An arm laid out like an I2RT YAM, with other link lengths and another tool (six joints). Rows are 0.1 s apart.
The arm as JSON. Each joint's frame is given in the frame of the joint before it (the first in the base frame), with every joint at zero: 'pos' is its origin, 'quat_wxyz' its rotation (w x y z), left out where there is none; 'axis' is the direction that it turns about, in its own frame. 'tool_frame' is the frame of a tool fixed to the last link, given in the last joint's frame.
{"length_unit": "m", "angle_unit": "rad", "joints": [
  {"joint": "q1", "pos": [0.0, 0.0, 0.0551], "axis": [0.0, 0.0, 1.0]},
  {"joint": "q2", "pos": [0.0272, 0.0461, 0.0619], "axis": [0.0, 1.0, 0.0]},
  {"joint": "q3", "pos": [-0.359, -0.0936, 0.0], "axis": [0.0, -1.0, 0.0]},
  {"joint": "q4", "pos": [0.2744, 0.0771, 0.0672], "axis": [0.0, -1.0, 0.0]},
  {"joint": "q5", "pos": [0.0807, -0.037, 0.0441], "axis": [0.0, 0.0, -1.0]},
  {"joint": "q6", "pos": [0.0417, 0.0, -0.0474], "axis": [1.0, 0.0, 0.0]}
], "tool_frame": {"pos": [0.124, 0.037, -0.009], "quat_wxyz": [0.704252, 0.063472, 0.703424, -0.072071]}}
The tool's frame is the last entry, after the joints.
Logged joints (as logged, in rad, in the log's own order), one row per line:
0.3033, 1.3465, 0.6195, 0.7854, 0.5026, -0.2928
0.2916, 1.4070, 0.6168, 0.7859, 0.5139, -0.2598
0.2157, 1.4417, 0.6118, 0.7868, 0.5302, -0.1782
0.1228, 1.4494, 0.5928, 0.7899, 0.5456, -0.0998
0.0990, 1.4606, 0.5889, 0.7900, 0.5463, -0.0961
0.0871, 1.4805, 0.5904, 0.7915, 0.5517, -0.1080
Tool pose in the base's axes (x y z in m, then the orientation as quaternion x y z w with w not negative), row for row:
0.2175, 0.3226, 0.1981, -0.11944, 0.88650, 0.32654, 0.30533
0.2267, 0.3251, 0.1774, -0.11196, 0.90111, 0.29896, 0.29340
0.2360, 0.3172, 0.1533, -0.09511, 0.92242, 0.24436, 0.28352
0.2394, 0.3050, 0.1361, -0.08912, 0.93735, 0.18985, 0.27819
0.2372, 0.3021, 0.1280, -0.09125, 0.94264, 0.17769, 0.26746
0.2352, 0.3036, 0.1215, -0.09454, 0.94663, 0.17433, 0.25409
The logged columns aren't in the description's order. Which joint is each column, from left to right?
Columns, left to right: q4, q2, q6, q1, q3, q5.
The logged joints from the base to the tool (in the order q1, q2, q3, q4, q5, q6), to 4 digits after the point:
0.7854, 1.3465, 0.5026, 0.3033, -0.2928, 0.6195
0.7859, 1.4070, 0.5139, 0.2916, -0.2598, 0.6168
0.7868, 1.4417, 0.5302, 0.2157, -0.1782, 0.6118
0.7899, 1.4494, 0.5456, 0.1228, -0.0998, 0.5928
0.7900, 1.4606, 0.5463, 0.0990, -0.0961, 0.5889
0.7915, 1.4805, 0.5517, 0.0871, -0.1080, 0.5904

